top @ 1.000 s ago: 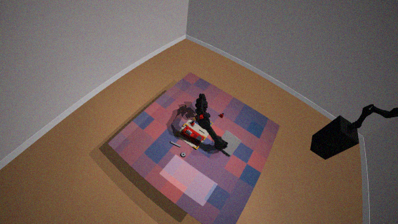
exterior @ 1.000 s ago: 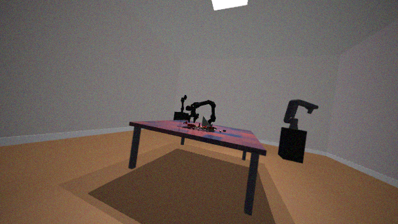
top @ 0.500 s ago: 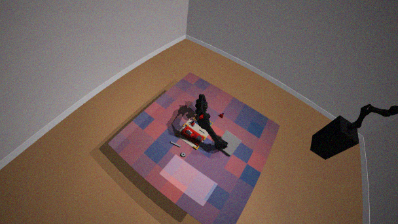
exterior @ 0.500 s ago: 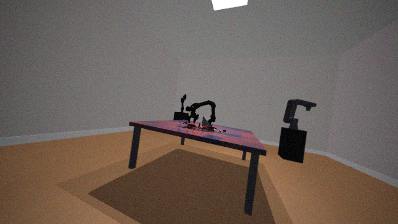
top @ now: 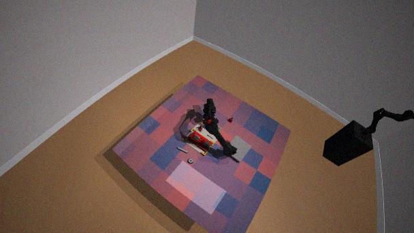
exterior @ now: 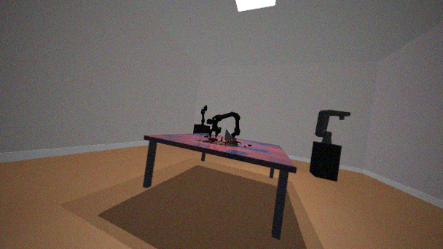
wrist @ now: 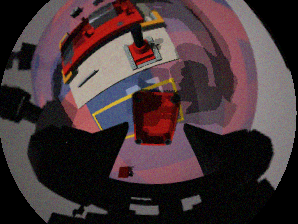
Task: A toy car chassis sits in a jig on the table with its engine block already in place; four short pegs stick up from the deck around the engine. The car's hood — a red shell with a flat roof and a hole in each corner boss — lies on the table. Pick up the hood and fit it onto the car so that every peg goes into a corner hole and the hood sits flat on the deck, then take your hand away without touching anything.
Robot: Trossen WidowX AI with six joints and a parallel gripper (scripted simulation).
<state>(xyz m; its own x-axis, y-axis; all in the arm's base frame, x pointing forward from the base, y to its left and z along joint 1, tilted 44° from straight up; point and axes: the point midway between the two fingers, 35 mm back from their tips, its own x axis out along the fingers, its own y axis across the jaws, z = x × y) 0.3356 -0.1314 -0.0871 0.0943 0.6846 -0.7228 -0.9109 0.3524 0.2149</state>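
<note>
Now: the red hood 20 mm below my gripper tip. The rest, counted from my gripper tip: thin grey stick: 390 mm to the left, 20 mm below, 20 mm ahead.
</note>
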